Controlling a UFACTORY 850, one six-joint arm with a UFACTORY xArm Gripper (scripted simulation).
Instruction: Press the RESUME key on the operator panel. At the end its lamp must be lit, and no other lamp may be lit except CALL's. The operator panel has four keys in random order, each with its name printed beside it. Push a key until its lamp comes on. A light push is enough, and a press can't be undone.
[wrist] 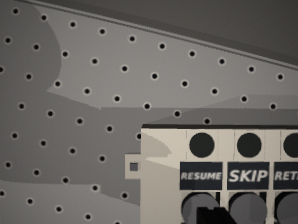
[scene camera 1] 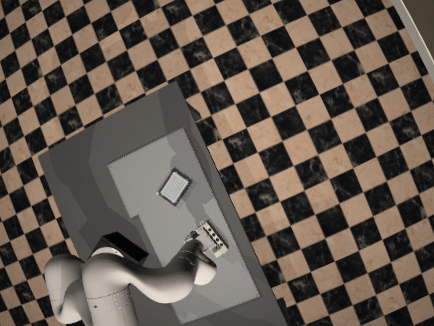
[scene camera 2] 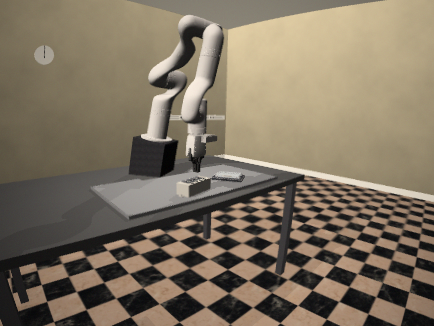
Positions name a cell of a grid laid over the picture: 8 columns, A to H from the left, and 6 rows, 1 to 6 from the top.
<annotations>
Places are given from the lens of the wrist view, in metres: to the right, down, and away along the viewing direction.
operator panel (wrist: F5): 0.05, 0.03, 0.18
</annotations>
